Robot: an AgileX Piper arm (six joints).
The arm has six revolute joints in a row. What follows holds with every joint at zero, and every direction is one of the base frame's.
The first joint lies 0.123 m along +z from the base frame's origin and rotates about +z.
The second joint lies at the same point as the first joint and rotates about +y.
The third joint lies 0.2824 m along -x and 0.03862 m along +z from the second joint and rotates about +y.
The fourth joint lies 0.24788 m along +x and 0.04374 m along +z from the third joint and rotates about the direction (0.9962, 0, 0.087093).
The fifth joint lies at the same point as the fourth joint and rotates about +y.
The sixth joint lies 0.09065 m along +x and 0.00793 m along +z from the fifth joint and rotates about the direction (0.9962, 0, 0.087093).
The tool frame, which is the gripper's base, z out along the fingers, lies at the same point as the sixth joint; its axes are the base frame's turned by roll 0, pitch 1.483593 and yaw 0 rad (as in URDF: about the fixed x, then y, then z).
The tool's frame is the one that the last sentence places.
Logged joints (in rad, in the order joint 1, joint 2, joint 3, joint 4, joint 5, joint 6), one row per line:
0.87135, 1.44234, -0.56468, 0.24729, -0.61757, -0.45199
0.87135, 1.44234, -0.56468, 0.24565, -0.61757, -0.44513
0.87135, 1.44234, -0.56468, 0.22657, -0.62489, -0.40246
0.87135, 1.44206, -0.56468, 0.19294, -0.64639, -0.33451
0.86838, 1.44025, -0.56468, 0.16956, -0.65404, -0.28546
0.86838, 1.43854, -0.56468, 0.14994, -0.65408, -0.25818
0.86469, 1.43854, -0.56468, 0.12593, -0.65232, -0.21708
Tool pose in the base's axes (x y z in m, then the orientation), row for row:
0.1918, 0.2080, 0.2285, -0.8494, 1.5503, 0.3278
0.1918, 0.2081, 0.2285, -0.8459, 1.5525, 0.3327
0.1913, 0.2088, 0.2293, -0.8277, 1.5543, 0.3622
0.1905, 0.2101, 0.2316, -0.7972, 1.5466, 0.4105
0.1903, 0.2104, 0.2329, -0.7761, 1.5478, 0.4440
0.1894, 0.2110, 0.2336, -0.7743, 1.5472, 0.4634
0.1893, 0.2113, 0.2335, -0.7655, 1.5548, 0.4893
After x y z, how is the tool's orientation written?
As a rotation vector, in radians.
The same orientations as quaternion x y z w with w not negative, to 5 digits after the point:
-0.36977, 0.67489, 0.14270, 0.62244
-0.36818, 0.67572, 0.14481, 0.62199
-0.36032, 0.67664, 0.15768, 0.62247
-0.34760, 0.67436, 0.17899, 0.62640
-0.33841, 0.67491, 0.19360, 0.62649
-0.33744, 0.67426, 0.20195, 0.62508
-0.33309, 0.67654, 0.21291, 0.62130

